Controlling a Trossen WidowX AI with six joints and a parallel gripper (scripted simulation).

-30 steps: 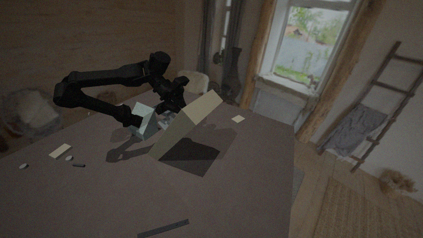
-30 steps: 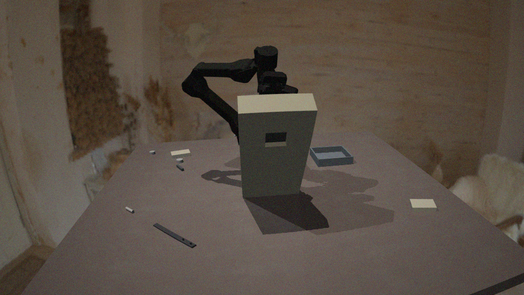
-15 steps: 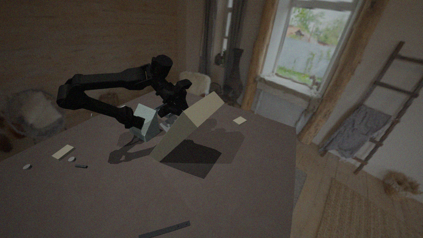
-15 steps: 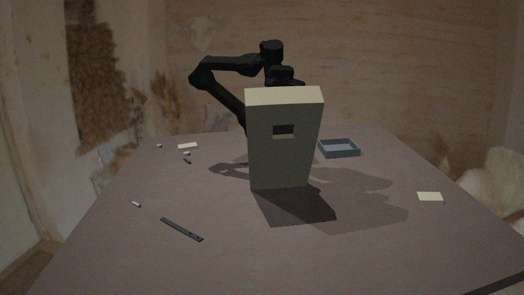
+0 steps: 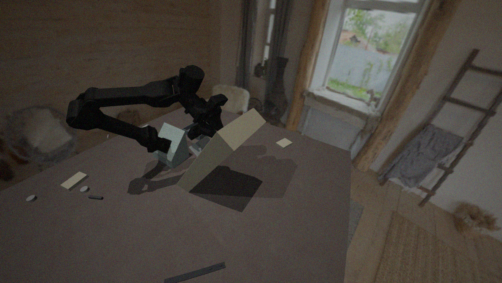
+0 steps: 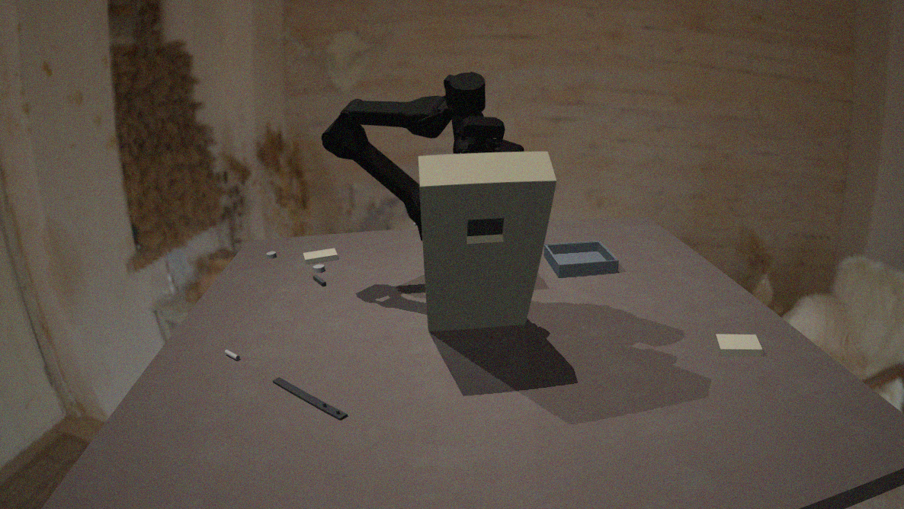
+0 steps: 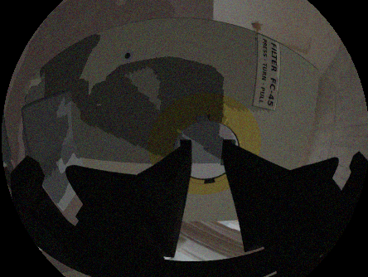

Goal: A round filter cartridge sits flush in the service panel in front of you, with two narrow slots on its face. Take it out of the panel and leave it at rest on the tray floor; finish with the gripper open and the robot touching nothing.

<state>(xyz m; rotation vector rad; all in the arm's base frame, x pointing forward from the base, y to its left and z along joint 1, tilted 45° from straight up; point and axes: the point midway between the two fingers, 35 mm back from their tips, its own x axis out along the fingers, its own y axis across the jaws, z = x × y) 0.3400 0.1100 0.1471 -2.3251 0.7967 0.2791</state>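
Right now the round filter cartridge is 1 cm below my gripper tip and 1 cm ahead of it. From my gripper tip the other things lie so: blue tray (39 cm behind, 31 cm to the left, 25 cm below); then service panel (8 cm below, 4 cm behind).
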